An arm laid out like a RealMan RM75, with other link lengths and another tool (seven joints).
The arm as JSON. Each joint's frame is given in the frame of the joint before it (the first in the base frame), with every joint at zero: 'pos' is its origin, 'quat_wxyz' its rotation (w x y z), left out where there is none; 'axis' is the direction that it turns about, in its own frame. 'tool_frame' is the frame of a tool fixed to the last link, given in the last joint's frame.
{
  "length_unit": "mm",
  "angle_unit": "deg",
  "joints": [
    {
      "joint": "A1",
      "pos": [
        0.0,
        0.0,
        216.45
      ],
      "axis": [
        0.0,
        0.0,
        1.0
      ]
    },
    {
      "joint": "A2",
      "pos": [
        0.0,
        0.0,
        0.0
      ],
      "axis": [
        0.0,
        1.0,
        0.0
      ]
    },
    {
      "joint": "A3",
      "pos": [
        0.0,
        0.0,
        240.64
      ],
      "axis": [
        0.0,
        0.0,
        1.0
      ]
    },
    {
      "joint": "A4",
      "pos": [
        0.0,
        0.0,
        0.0
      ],
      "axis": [
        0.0,
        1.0,
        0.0
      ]
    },
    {
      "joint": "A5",
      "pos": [
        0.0,
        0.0,
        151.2
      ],
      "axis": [
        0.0,
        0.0,
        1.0
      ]
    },
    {
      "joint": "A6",
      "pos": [
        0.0,
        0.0,
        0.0
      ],
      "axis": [
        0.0,
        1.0,
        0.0
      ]
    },
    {
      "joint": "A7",
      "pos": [
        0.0,
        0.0,
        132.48
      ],
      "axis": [
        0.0,
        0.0,
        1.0
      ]
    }
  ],
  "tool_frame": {
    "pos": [
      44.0,
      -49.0,
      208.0
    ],
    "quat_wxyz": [
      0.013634,
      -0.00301,
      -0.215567,
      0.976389
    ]
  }
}
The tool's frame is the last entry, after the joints.
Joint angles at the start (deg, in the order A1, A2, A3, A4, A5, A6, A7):
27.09, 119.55, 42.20, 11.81, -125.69, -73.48, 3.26
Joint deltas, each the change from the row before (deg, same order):
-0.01, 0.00, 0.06, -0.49, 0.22, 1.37, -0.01
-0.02, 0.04, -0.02, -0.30, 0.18, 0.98, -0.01
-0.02, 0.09, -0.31, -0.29, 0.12, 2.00, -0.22
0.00, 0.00, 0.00, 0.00, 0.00, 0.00, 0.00
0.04, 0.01, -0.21, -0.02, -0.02, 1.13, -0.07
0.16, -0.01, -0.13, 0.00, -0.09, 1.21, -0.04
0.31, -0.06, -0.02, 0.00, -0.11, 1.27, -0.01
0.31, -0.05, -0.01, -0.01, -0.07, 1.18, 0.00
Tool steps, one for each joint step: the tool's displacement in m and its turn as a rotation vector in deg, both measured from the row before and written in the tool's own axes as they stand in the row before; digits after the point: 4 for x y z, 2 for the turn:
-0.0096, 0.0047, -0.0007, -0.44, -1.36, -0.98
-0.0070, 0.0027, -0.0007, -0.27, -1.00, -0.63
-0.0133, 0.0011, -0.0024, 0.05, -1.87, -1.29
0.0000, 0.0000, 0.0000, 0.00, 0.00, 0.00
-0.0067, -0.0008, -0.0012, 0.21, -0.98, -0.61
-0.0062, -0.0015, -0.0006, 0.28, -0.95, -0.59
-0.0054, -0.0017, 0.0004, 0.27, -0.87, -0.57
-0.0049, -0.0015, 0.0005, 0.22, -0.81, -0.51

